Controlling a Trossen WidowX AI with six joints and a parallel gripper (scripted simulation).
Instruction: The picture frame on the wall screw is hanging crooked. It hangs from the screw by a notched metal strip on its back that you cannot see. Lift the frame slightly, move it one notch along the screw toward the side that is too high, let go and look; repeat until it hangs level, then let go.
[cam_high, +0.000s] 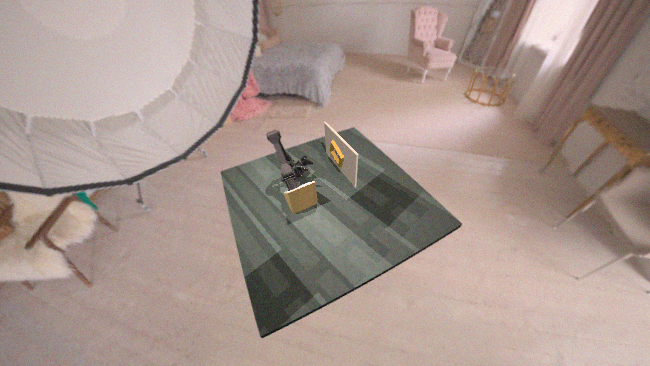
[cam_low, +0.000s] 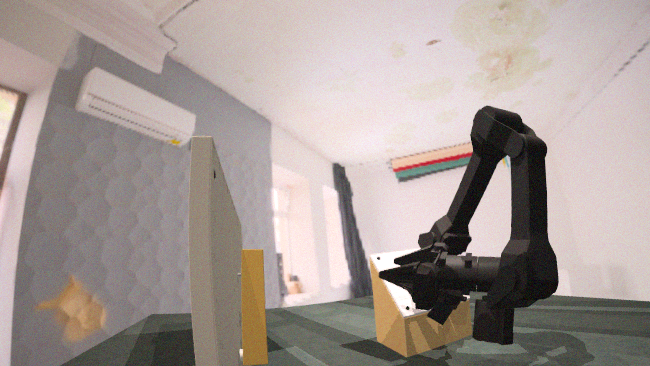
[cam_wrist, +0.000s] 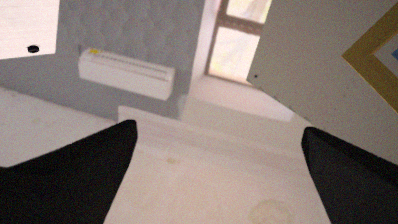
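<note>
My gripper tip is now 25 cm short of the picture frame, 5 cm to the right of it and 4 cm above it. The rest, counted from my gripper tip: wall panel 26 cm ahead, 4 cm to the left, 4 cm below.
</note>
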